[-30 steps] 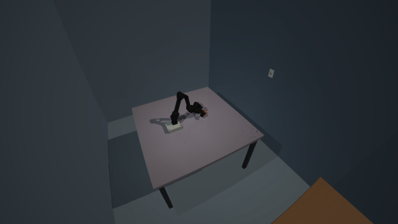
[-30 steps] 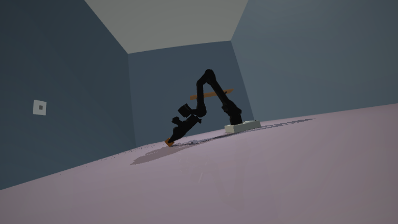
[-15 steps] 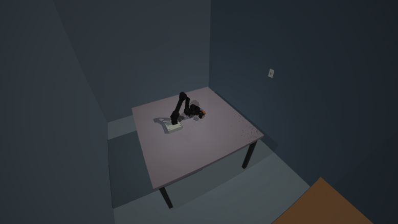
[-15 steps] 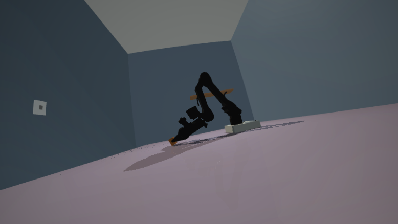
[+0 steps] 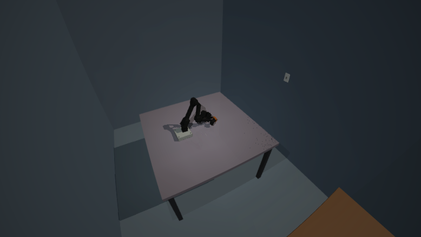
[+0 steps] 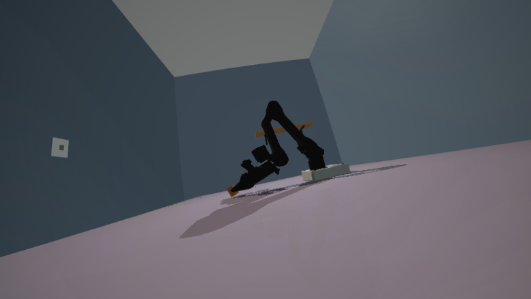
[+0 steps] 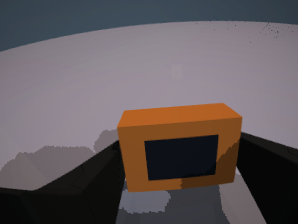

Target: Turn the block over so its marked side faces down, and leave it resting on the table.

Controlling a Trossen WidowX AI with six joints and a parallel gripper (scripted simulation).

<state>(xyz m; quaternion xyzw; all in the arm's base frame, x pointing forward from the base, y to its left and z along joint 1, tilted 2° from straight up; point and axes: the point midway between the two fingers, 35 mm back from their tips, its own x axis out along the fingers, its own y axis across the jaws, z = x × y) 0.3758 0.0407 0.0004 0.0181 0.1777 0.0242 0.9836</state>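
My gripper tip is 1 cm past the orange block.
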